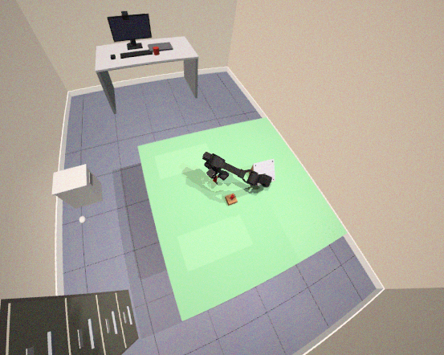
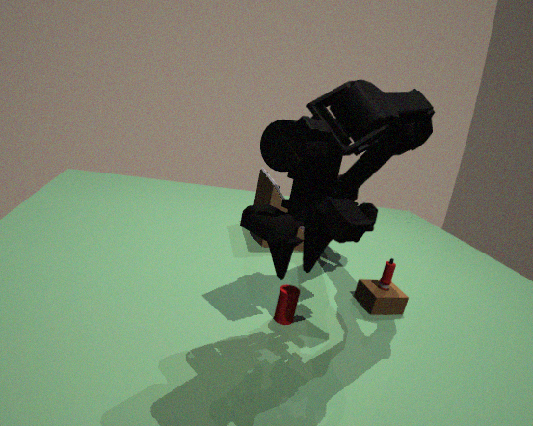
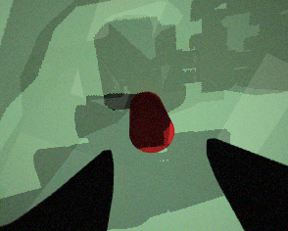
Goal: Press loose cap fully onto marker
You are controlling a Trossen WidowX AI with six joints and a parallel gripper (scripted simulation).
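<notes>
Now: the red cap 50 mm below my gripper tip. The rest, counted from my gripper tip: red marker: 190 mm to the left, 80 mm behind, 10 mm below.
</notes>
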